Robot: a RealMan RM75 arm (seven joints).
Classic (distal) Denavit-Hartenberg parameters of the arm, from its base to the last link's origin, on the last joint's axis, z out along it. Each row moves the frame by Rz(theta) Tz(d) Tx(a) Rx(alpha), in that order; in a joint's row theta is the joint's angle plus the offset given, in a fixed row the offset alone. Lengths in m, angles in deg.
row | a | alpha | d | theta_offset
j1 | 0 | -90 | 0.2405 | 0
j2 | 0 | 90 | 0 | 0
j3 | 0 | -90 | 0.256 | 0
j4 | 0 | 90 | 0 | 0
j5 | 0 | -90 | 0.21 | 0
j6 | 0 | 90 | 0 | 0
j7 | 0 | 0 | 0.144 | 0
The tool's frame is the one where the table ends.
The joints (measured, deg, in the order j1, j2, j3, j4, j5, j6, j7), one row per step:
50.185 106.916 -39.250 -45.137 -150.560 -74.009 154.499
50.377 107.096 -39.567 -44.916 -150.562 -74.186 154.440
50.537 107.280 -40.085 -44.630 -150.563 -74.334 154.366
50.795 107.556 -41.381 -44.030 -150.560 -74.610 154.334
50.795 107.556 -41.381 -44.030 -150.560 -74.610 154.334
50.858 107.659 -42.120 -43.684 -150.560 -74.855 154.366
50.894 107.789 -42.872 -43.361 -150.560 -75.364 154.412
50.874 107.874 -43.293 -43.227 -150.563 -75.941 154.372
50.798 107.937 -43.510 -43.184 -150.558 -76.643 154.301
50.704 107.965 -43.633 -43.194 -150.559 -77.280 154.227
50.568 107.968 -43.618 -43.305 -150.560 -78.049 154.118
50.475 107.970 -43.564 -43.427 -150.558 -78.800 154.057
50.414 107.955 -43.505 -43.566 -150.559 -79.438 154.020
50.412 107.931 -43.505 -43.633 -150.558 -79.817 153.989
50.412 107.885 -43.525 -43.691 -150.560 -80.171 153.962
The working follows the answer.
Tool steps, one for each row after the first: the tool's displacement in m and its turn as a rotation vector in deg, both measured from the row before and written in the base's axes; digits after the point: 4 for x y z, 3 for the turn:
-0.0015 -0.0002 -0.0033 -0.675 -0.028 0.168
-0.0012 -0.0005 -0.0039 -0.823 -0.168 0.172
-0.0018 -0.0012 -0.0074 -1.695 -0.530 0.249
0.0000 0.0000 0.0000 0.000 0.000 0.000
-0.0003 -0.0012 -0.0038 -0.993 -0.300 -0.008
-0.0002 -0.0020 -0.0043 -1.250 -0.237 -0.087
0.0000 -0.0019 -0.0026 -0.973 -0.106 -0.069
0.0003 -0.0021 -0.0019 -0.896 0.026 -0.128
0.0004 -0.0019 -0.0011 -0.715 0.037 -0.126
0.0006 -0.0021 -0.0005 -0.678 0.111 -0.143
0.0002 -0.0018 -0.0003 -0.614 0.155 -0.142
0.0000 -0.0014 0.0000 -0.472 0.124 -0.096
-0.0002 -0.0007 0.0000 -0.303 0.041 -0.014
-0.0002 -0.0006 0.0002 -0.280 0.008 -0.011

Tool pose at each row, in the base's axes (x y z in m, rotation vector in deg; rounded; the steps above come from the unrounded poses):
0.2372 0.4576 0.1168 -113.406 89.104 7.900
0.2357 0.4574 0.1136 -114.055 89.164 7.430
0.2344 0.4569 0.1097 -114.789 89.181 6.707
0.2326 0.4557 0.1023 -116.165 89.193 4.975
0.2326 0.4557 0.1023 -116.165 89.193 4.975
0.2323 0.4544 0.0985 -116.846 89.353 3.905
0.2321 0.4525 0.0942 -117.674 89.711 2.665
0.2322 0.4506 0.0916 -118.336 90.033 1.774
0.2325 0.4485 0.0897 -118.927 90.469 1.053
0.2329 0.4466 0.0885 -119.384 90.850 0.484
0.2335 0.4445 0.0881 -119.821 91.279 0.011
0.2337 0.4427 0.0878 -120.222 91.712 -0.366
0.2337 0.4413 0.0878 -120.542 92.034 -0.648
0.2334 0.4406 0.0878 -120.773 92.168 -0.854
0.2333 0.4400 0.0880 -120.978 92.272 -1.076

